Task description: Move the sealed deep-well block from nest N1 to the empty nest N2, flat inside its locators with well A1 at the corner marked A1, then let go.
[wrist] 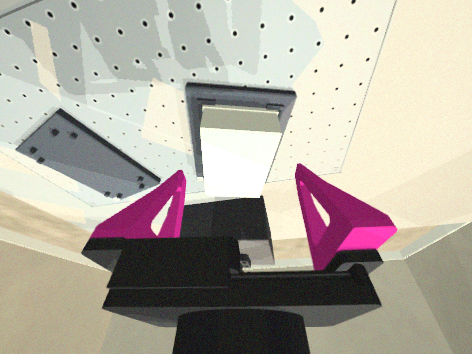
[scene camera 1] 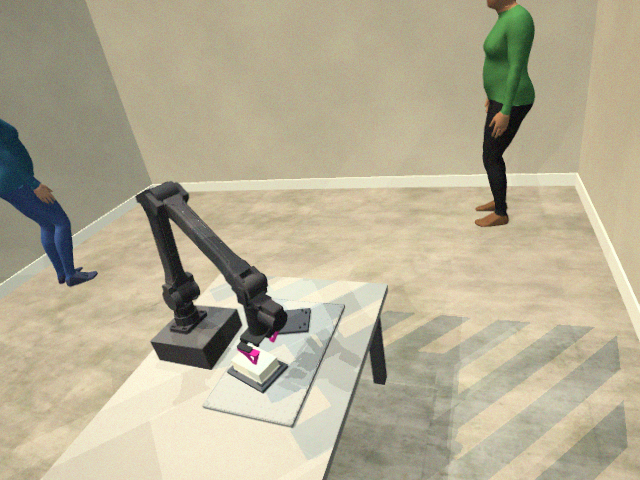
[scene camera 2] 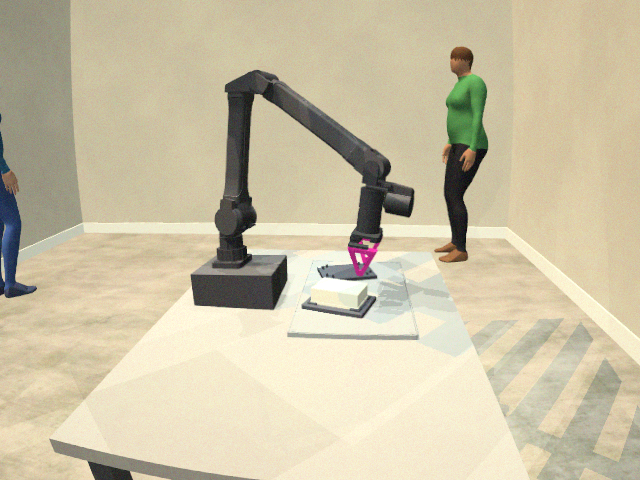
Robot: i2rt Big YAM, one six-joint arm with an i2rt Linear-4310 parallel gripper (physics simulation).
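Places are measured from the arm's base along level axes (x ahead, y left, z up), in millimetres.
Pixels of known places: gripper, fingertip midpoint: (wrist: 239, 172) (scene camera 1: 263, 352) (scene camera 2: 362, 269); arm's base, link origin: (scene camera 1: 189, 322) (scene camera 2: 232, 263).
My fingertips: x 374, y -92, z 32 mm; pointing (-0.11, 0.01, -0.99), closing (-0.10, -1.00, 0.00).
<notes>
Ahead of a thing's pixels: the offset from my fingertips to its middle. Level surfaces: height alone.
The cream-white deep-well block {dx -58, dy +12, dz -72 mm} (scene camera 1: 264, 367) (scene camera 2: 338, 293) (wrist: 240, 155) sits flat in the dark nest N1 {dx -58, dy +12, dz -96 mm} (scene camera 1: 264, 388) (scene camera 2: 330, 311) (wrist: 240, 91). The empty dark nest N2 {dx -61, dy +242, dz -94 mm} (scene camera 1: 299, 321) (scene camera 2: 338, 272) (wrist: 90, 150) lies turned at an angle to N1, with small dark locators standing on it. My gripper (scene camera 1: 263, 351) (scene camera 2: 361, 271) (wrist: 239, 172) is open and empty, pointing down, with its magenta fingertips higher than the block and close to it. In the wrist view the block shows between the fingers, beyond their tips. No A1 marking is readable.
Both nests are on a perforated plate {dx -25, dy +111, dz -111 mm} (scene camera 1: 284, 416) (scene camera 2: 351, 335) (wrist: 320, 115) on the white table {dz -118 mm} (scene camera 1: 170, 444) (scene camera 2: 232, 413). The arm's dark base box (scene camera 1: 180, 351) (scene camera 2: 232, 289) stands left of the plate. Two people stand on the floor away from the table.
</notes>
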